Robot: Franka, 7 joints.
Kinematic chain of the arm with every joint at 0, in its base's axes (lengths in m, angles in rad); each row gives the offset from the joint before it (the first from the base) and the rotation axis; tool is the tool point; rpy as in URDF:
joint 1: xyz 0 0 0.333 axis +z
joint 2: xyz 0 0 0 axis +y
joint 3: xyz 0 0 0.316 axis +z
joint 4: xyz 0.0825 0 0 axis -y
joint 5: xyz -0.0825 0 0.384 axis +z
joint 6: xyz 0 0 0 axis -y
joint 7: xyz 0.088 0 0 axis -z
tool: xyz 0 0 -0.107 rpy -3.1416 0 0
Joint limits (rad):
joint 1: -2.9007..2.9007
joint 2: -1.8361..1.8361
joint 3: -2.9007..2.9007
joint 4: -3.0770..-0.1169
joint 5: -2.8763..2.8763
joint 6: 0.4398..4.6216
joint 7: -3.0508..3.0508
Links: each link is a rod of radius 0.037 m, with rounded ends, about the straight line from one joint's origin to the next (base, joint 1, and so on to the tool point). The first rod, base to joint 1, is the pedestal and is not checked.
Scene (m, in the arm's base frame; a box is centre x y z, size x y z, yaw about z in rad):
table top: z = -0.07
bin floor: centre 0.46 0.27 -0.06 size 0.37 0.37 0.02 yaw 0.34
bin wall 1: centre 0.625 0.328 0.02 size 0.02 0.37 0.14 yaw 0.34
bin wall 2: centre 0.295 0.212 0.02 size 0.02 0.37 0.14 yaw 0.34
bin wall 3: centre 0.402 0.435 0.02 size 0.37 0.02 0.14 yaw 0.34
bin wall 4: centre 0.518 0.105 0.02 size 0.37 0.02 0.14 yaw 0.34
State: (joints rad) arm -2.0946 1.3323 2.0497 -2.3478 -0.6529 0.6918 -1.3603
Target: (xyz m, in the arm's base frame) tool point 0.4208 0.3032 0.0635
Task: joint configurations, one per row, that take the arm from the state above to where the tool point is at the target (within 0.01 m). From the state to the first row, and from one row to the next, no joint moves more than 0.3 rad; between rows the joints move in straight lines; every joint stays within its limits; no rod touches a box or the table.
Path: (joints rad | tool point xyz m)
1: -1.7983 1.4331 1.9089 -2.2352 -0.7176 0.8303 -1.3603 | 0.3518 -0.1441 0.3773
2: -1.5020 1.5338 1.7680 -2.1227 -0.7823 0.9687 -1.3603 | 0.4282 -0.0665 0.3218
3: -1.2057 1.6346 1.6272 -2.0101 -0.8470 1.1072 -1.3603 | 0.4755 0.0445 0.2493
4: -0.9095 1.7353 1.4863 -1.8975 -0.9117 1.2457 -1.3603 | 0.4761 0.1753 0.1618
5: -0.6132 1.8361 1.3455 -1.7849 -0.9764 1.3841 -1.3603 | 0.4208 0.3032 0.0635

